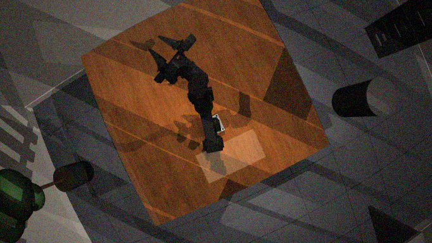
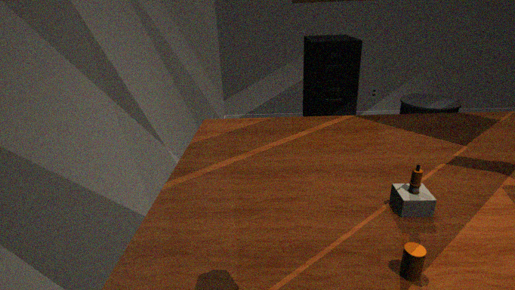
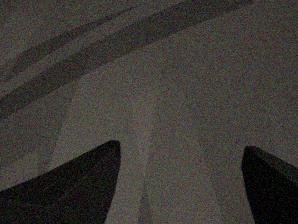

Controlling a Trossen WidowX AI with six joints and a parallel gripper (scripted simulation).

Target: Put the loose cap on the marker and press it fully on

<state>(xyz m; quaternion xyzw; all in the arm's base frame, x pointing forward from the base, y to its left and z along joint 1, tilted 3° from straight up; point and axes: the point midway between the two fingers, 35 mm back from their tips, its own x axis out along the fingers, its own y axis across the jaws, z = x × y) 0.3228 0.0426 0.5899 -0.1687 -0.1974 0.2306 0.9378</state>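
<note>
Right now my gripper tip is 30 mm short of the orange cap, 80 mm to the right of it and 680 mm above it. Also, from my gripper tip: holder block 20 mm behind, 100 mm to the right, 690 mm below.
</note>
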